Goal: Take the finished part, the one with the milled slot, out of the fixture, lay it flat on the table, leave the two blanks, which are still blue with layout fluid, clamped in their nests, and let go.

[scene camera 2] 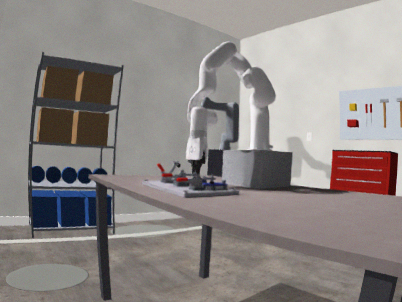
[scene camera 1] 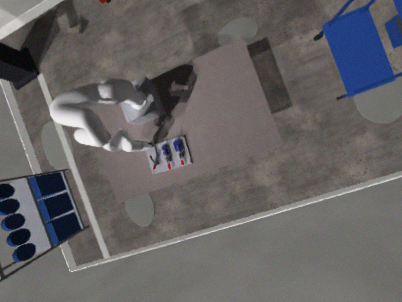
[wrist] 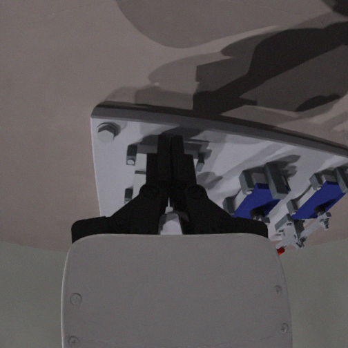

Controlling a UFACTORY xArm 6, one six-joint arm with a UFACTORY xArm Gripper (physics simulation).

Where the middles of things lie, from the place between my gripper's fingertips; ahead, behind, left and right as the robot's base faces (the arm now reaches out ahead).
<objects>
Now: hand 60 mm short of the grey finished part (wrist: 140, 162), 10 mm to the left of it and 20 mm above it. Round my hand: fixture plate (scene camera 1: 176, 161) (130 mm ahead, 90 mm to the left, 30 mm below).
</objects>
